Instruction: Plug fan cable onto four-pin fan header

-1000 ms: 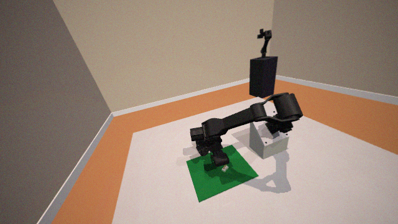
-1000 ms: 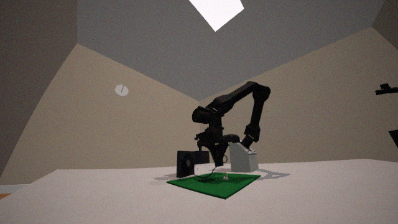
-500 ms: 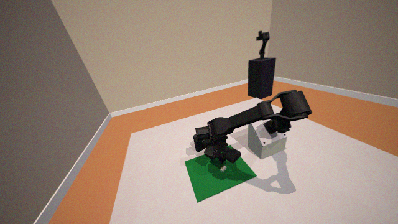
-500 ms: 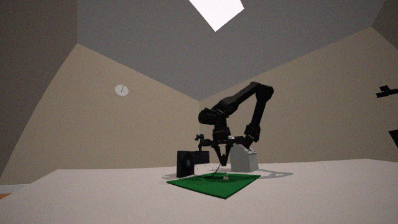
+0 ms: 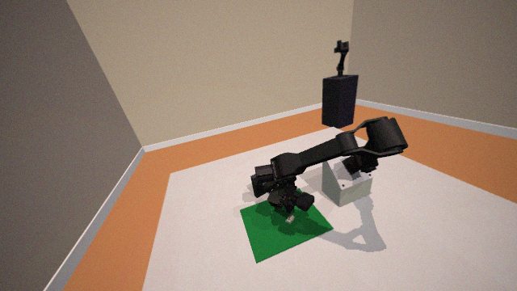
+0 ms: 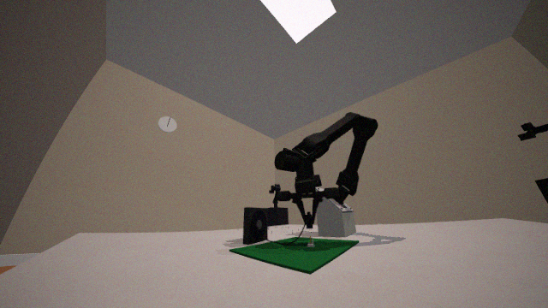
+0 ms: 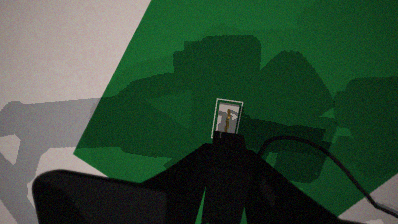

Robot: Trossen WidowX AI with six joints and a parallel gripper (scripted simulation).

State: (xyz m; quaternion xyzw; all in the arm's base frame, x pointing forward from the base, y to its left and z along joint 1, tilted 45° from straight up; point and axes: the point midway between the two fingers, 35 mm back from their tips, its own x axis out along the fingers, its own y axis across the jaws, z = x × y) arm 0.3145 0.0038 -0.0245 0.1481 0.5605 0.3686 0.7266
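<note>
Now: the board 20 mm ahead of my gripper tip, 20 mm to the right of it and 80 mm below it. Round my gripper tip: black fan 200 mm to the right; then black plug 10 mm behind, 10 mm above.
</note>
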